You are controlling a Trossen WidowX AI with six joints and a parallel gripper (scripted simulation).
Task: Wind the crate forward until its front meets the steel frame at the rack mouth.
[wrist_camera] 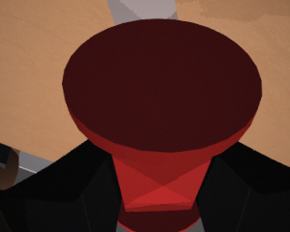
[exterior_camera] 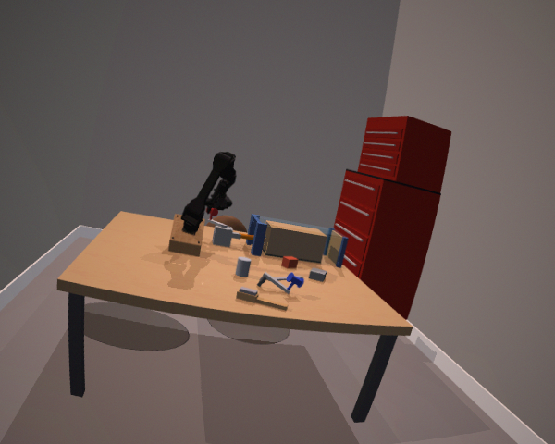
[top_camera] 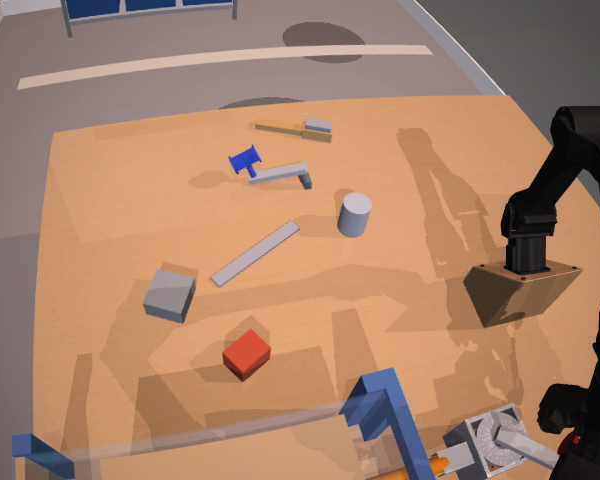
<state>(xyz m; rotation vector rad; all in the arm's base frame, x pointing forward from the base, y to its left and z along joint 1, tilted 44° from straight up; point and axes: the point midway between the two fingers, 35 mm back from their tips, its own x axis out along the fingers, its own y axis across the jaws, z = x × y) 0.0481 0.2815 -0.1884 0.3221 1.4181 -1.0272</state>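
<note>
Now: gripper tip 40 mm short of the red-gripped winch handle, 30 mm to the left of it and 30 mm above it. The rest, counted from my gripper tip: blue steel frame (250 mm ahead, 40 mm to the right, 30 mm below); then red knob (10 mm ahead, 10 mm to the right); then grey winch (80 mm ahead, 80 mm to the right, 100 mm below).
</note>
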